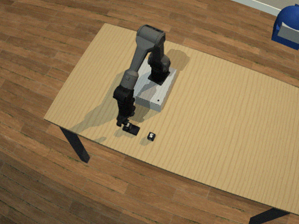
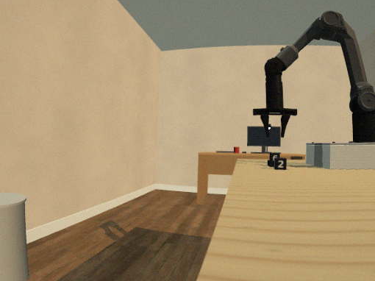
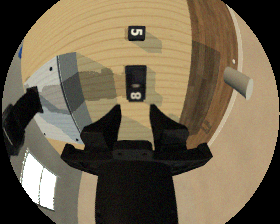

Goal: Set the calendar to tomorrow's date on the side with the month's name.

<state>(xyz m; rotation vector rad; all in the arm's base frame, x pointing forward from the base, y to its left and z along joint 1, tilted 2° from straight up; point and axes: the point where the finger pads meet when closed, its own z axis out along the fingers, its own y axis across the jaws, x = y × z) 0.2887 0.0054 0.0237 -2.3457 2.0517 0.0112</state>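
My gripper is now 1 cm to the right of the calendar tray and 9 cm above it. Round my hand: black calendar cube: 1 cm behind, 12 cm to the left, 8 cm below.
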